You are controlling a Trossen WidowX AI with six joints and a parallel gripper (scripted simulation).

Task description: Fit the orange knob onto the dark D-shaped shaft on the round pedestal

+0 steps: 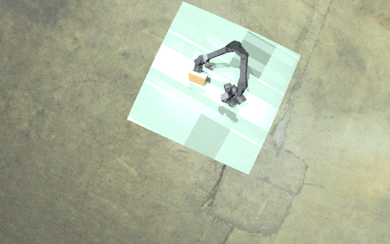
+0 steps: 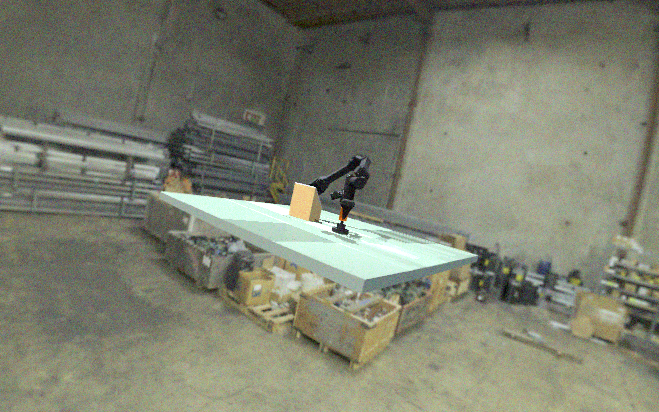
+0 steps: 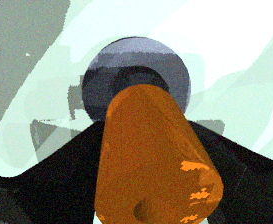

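My gripper tip is 2 cm below the orange knob. Also, from my gripper tip: round pedestal (4 cm below).
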